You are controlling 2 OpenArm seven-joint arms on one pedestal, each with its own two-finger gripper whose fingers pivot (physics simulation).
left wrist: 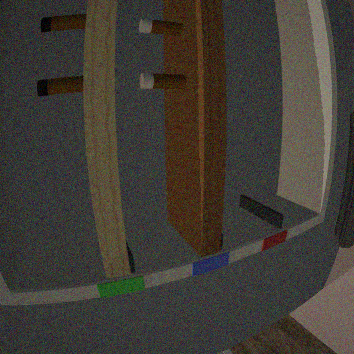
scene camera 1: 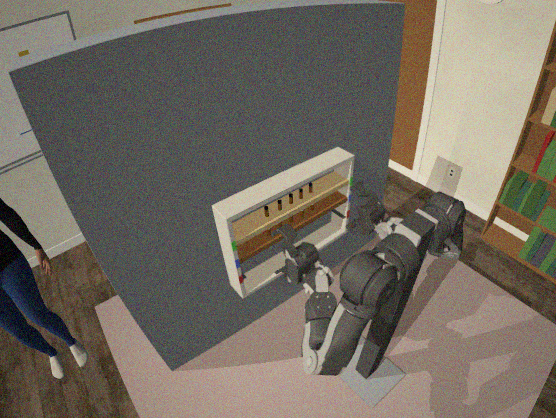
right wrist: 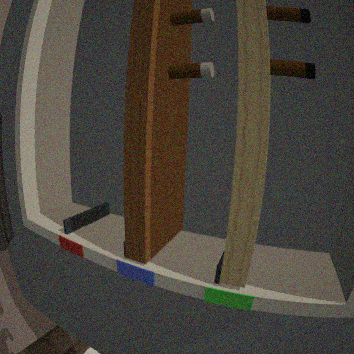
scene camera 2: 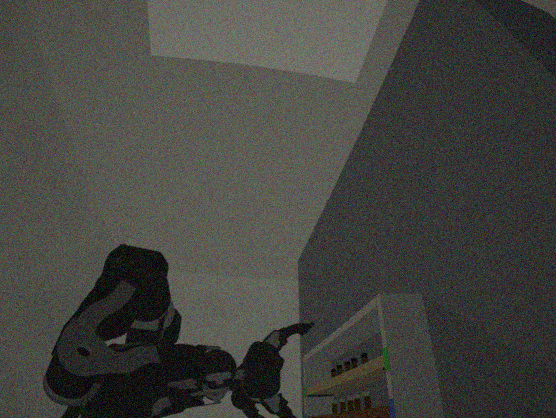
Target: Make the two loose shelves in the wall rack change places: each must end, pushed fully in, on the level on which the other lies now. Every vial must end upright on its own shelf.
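Observation:
The wall rack (scene camera 1: 285, 179) (scene camera 2: 407, 340) (left wrist: 167, 273) (right wrist: 102, 258) holds two shelves. The pale wooden shelf (scene camera 1: 250, 225) (scene camera 2: 350, 378) (left wrist: 102, 150) (right wrist: 252, 150) lies on the green-marked level with upright black-capped vials (scene camera 1: 291, 199) (left wrist: 62, 86) (right wrist: 292, 69). The red-brown shelf (scene camera 1: 252, 247) (left wrist: 185, 150) (right wrist: 167, 150) lies below it on the blue-marked level, with upright white-capped vials (left wrist: 170, 81) (right wrist: 192, 70). My left gripper (scene camera 1: 275, 252) is open and empty in front of the rack's lower left part. My right gripper (scene camera 1: 352, 207) (scene camera 2: 301, 370) is open and empty by the rack's right end.
The red-marked level below carries dark side brackets (left wrist: 261, 211) (right wrist: 86, 218) and no shelf. The rack's pale bottom board (left wrist: 302, 125) (right wrist: 52, 125) lies under it. A large grey wall panel (scene camera 1: 225, 110) backs the rack. A bookshelf stands at the far right of scene camera 1.

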